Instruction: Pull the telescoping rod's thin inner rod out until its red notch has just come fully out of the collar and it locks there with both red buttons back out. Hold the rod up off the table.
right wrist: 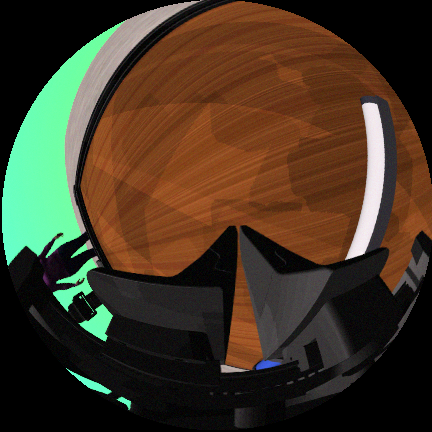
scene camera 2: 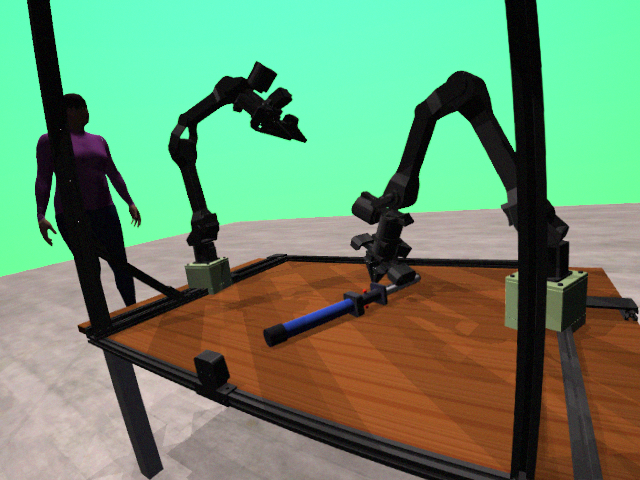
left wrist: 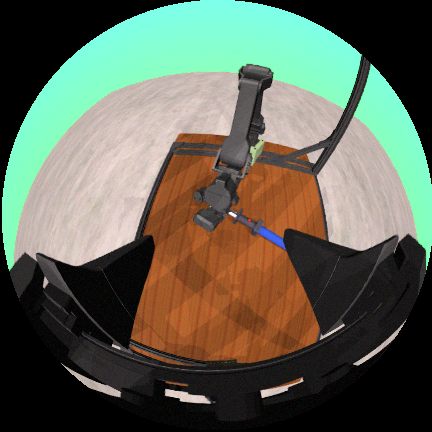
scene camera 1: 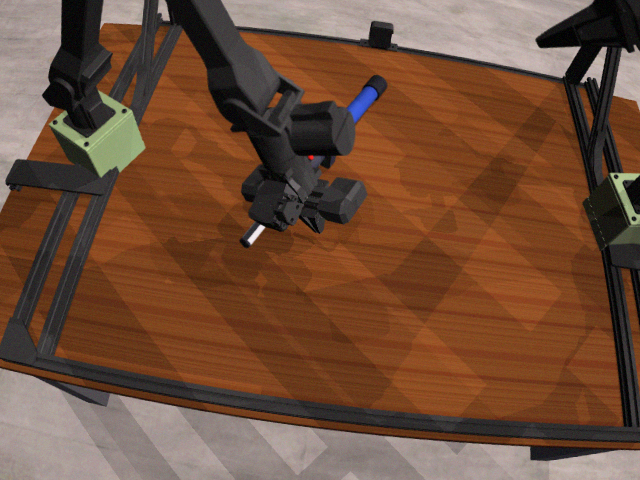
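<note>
The telescoping rod lies on the table: blue tube (scene camera 1: 363,102) (scene camera 2: 317,316) (left wrist: 272,237) (right wrist: 267,364), dark collar section (scene camera 2: 371,296), red buttons (scene camera 1: 310,157) (scene camera 2: 364,290) (left wrist: 249,220) and thin silver-white inner rod (scene camera 1: 253,235) (scene camera 2: 410,281) (left wrist: 232,214) (right wrist: 376,160). My right gripper (scene camera 2: 376,279) (right wrist: 236,232) is shut and empty, low beside the inner rod near the collar; in the right wrist view the inner rod is outside the fingers, to their right. It partly hides the rod in scene camera 1. The red notch cannot be made out. My left gripper (scene camera 2: 301,133) (left wrist: 219,239) is open and empty, high up away from the rod.
A dark rail runs around the table (scene camera 1: 413,330) (scene camera 2: 439,361). A small black block (scene camera 1: 381,34) (scene camera 2: 211,367) stands on that rail. Upright posts (scene camera 2: 526,232) rise at the table's sides. A person (scene camera 2: 87,170) stands beyond the table at the left of scene camera 2.
</note>
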